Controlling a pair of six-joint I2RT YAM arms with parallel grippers.
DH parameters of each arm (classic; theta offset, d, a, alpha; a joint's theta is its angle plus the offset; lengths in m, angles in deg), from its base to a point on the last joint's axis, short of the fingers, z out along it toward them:
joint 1: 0 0.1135 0.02 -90
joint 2: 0 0 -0.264 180
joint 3: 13.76 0 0.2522 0
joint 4: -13.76 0 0.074 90
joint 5: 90 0 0 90
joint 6: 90 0.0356 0 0
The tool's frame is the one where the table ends.
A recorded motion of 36 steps. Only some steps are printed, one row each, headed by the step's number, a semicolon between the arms.
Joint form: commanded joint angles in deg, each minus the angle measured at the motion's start. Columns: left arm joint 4, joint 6, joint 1, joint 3, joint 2, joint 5; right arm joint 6, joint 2, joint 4, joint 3, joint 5, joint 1.
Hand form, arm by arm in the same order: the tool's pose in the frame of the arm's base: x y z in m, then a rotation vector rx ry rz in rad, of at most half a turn. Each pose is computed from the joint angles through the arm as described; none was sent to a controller.
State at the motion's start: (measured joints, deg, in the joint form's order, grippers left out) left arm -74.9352 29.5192 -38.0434 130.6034 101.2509 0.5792; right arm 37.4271 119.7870 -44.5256 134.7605 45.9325 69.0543
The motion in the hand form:
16: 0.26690 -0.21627 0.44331 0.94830 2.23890 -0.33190; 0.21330 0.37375 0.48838 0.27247 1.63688 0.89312
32: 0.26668 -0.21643 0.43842 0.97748 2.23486 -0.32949; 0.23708 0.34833 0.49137 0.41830 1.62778 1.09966
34: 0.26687 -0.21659 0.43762 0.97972 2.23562 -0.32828; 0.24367 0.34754 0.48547 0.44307 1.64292 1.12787
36: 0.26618 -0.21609 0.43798 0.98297 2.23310 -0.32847; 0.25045 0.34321 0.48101 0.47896 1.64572 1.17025
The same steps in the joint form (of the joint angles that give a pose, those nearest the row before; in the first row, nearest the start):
16: 3.90 -23.57 -0.63 -6.86 -0.68 2.77; 5.82 -9.44 26.36 -7.33 -6.28 -5.74
32: 4.77 -22.38 -0.63 -8.86 -1.32 3.20; 17.60 -12.64 28.71 -11.60 -13.91 -10.73
34: 4.86 -22.29 -0.63 -9.08 -1.34 3.19; 20.02 -12.58 28.97 -12.65 -15.46 -11.65
36: 4.88 -22.13 -0.63 -9.21 -1.52 3.25; 22.87 -13.21 30.16 -14.58 -17.22 -12.87

